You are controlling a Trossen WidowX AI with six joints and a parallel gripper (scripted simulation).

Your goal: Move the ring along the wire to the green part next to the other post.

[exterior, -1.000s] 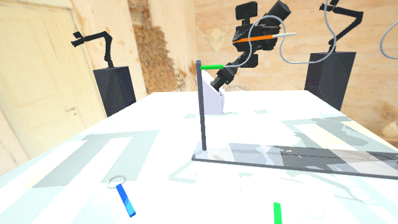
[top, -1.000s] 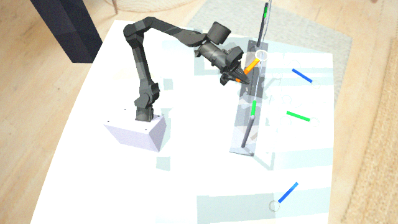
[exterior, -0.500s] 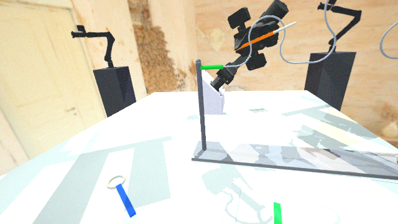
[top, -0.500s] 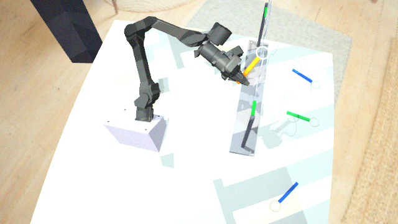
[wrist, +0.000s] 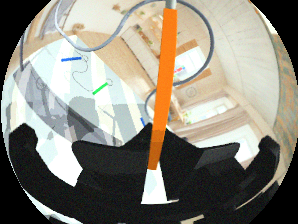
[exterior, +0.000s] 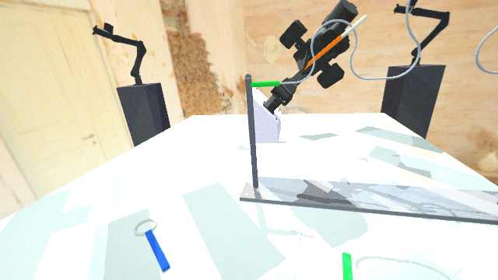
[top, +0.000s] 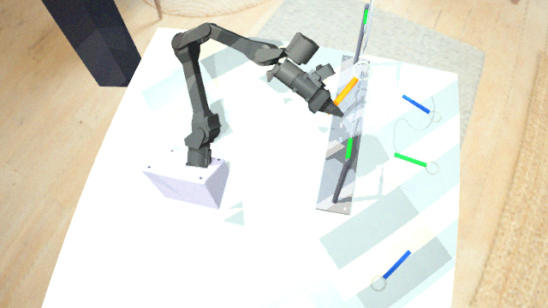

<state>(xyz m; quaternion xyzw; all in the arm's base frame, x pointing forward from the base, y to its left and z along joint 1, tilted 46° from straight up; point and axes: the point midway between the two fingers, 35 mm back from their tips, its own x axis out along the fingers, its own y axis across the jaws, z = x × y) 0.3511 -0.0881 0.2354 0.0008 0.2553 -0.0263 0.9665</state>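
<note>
The orange-handled ring is 60 mm to the left of my gripper tip, 60 mm above it and 20 mm ahead of it.
</note>
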